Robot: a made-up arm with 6 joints.
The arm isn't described. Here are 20 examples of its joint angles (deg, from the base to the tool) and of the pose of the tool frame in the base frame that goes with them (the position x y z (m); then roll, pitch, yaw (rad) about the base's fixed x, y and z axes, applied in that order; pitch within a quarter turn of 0, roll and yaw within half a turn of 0).
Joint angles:
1: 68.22 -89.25 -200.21 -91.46 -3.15 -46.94
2: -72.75 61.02 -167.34 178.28 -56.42 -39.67
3: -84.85 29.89 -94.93 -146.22 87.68 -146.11
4: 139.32 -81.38 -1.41 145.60 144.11 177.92
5: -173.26 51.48 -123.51 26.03 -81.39 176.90
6: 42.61 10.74 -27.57 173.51 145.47 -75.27
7: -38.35 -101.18 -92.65 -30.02 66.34 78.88
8: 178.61 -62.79 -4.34 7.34 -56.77 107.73
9: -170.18 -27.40 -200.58 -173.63 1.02 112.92
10: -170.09 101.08 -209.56 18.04 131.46 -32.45
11: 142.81 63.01 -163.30 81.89 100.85 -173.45
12: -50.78 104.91 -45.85 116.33 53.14 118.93
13: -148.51 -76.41 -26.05 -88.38 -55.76 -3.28
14: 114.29 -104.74 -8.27 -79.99 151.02 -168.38
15: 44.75 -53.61 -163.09 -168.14 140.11 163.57
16: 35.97 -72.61 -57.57 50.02 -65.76 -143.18
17: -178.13 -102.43 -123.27 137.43 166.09 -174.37
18: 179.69 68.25 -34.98 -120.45 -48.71 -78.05
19: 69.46 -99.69 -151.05 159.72 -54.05 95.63
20: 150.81 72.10 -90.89 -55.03 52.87 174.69
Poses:
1: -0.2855 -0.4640 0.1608 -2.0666 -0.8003 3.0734
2: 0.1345 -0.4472 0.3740 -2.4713 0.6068 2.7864
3: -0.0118 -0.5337 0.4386 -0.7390 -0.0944 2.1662
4: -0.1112 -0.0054 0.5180 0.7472 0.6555 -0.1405
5: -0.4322 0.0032 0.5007 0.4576 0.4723 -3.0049
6: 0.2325 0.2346 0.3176 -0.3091 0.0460 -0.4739
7: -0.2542 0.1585 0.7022 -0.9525 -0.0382 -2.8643
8: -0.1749 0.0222 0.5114 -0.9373 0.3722 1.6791
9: 0.3328 0.0480 0.7761 -0.7874 0.3769 -1.0454
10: -0.4488 -0.1227 0.2588 -2.6798 0.1463 -2.2063
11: -0.4895 0.2156 0.4723 1.7417 0.0372 -0.4791
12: -0.0650 0.1315 -0.0583 -2.8092 -0.8655 0.6925
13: 0.0093 -0.1592 0.5153 1.4225 0.2202 -0.0655
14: 0.1167 0.0525 0.4235 -2.0165 0.2331 -2.2742
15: -0.2950 -0.3324 0.5367 3.0417 0.0977 1.2257
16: -0.0024 -0.1314 0.6784 0.3210 -0.7214 1.6405
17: 0.4387 -0.0609 0.3367 -2.5718 -0.2990 2.3118
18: -0.0257 -0.1213 0.1082 2.0284 -0.6825 0.5034
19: -0.1065 -0.4236 0.4693 -0.3021 -0.3056 2.7611
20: -0.3077 0.2057 -0.0486 -2.8659 -0.7275 0.3096
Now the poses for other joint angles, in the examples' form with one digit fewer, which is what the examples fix.
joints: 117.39 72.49 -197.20 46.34 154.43 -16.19
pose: -0.259 0.302 0.440 -2.437 0.090 3.015
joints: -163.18 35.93 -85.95 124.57 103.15 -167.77
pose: -0.440 -0.243 0.328 0.725 -0.706 0.703
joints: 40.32 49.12 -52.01 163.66 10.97 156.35
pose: 0.157 0.110 0.000 3.031 -0.214 1.415
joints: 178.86 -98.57 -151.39 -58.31 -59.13 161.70
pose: 0.488 -0.129 0.279 1.831 -0.272 0.626
